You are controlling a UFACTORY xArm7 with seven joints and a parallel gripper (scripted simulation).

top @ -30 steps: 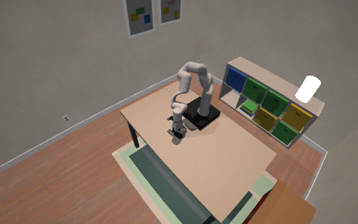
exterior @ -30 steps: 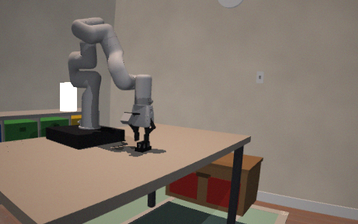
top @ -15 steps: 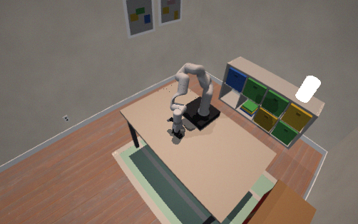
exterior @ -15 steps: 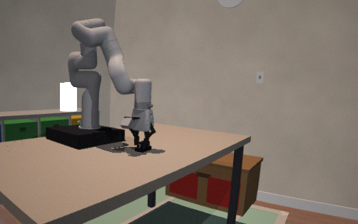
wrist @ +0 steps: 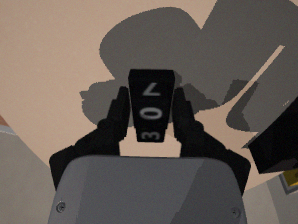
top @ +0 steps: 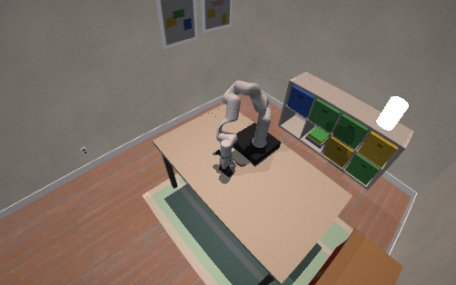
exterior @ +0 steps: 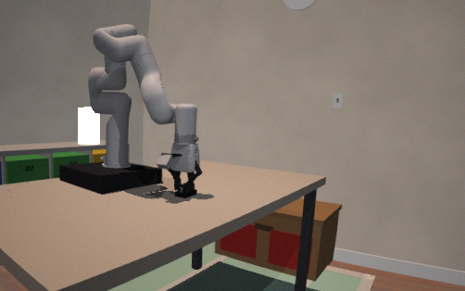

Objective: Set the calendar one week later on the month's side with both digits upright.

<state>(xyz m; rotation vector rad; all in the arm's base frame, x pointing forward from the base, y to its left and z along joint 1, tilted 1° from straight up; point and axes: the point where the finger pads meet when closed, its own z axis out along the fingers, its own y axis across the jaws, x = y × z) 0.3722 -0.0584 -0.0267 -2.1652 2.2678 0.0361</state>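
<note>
My hand is 10 mm above the dark cube.
</note>
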